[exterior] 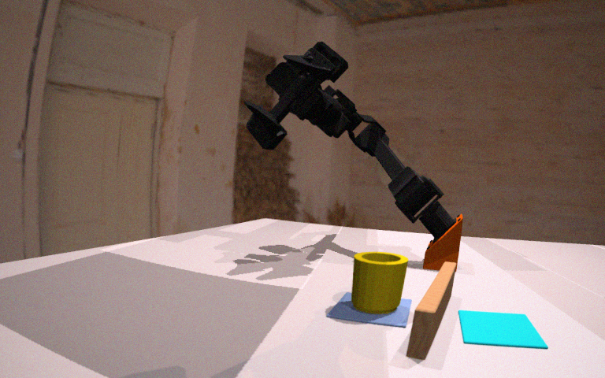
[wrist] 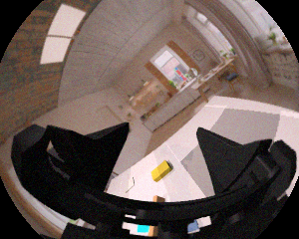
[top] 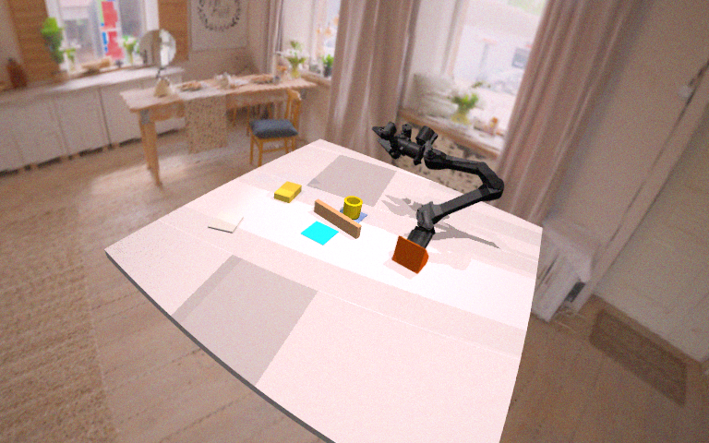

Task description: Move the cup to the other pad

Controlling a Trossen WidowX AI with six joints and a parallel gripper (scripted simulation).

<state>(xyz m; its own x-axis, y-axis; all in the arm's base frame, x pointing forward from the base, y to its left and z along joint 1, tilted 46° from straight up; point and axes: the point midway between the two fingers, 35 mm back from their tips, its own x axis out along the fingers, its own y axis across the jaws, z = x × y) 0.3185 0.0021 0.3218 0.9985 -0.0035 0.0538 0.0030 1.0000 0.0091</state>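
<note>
Now: the yellow cup 5 cm behind my gripper tip, 16 cm to the left of it and 26 cm below it. Round my gripper tip: wooden bar: 4 cm behind, 24 cm to the left, 28 cm below; pale blue pad: 4 cm behind, 16 cm to the left, 30 cm below; cyan pad: 3 cm behind, 33 cm to the left, 30 cm below.
</note>
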